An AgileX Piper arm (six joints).
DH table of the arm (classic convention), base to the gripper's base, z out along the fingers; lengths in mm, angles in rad. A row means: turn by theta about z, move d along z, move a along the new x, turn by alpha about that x. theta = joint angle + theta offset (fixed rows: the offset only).
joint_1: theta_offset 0  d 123  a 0  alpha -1.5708
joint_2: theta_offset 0.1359  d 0  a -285  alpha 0
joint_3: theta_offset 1.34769  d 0  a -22  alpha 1.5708
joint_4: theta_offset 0  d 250.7  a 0  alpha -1.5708
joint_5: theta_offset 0  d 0  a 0  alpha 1.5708
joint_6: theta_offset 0  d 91  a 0  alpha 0
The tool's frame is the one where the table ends.
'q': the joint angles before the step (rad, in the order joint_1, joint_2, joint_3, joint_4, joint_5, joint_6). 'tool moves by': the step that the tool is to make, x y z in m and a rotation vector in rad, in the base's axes. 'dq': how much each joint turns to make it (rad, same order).
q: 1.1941, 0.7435, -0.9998, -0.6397, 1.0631, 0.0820
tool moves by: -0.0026, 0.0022, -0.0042, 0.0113, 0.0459, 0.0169
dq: -0.0004, -0.0005, 0.0073, 0.0501, -0.0008, -0.0004
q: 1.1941, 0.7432, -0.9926, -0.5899, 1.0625, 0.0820
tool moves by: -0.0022, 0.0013, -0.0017, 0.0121, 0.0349, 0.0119
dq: -0.0006, -0.0001, 0.0001, 0.0393, 0.0016, -0.0006
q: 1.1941, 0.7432, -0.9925, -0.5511, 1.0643, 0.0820
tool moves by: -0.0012, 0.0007, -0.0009, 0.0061, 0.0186, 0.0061
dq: 0.0002, 0.0000, 0.0001, 0.0203, 0.0013, 0.0002
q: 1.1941, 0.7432, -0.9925, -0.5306, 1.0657, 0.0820
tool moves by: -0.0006, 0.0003, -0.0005, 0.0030, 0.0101, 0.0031
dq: -0.0013, -0.0001, 0.0001, 0.0119, 0.0005, -0.0012
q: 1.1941, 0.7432, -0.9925, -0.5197, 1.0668, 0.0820
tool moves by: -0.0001, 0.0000, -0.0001, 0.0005, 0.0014, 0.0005
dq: -0.0003, -0.0002, 0.0002, 0.0018, -0.0001, -0.0003
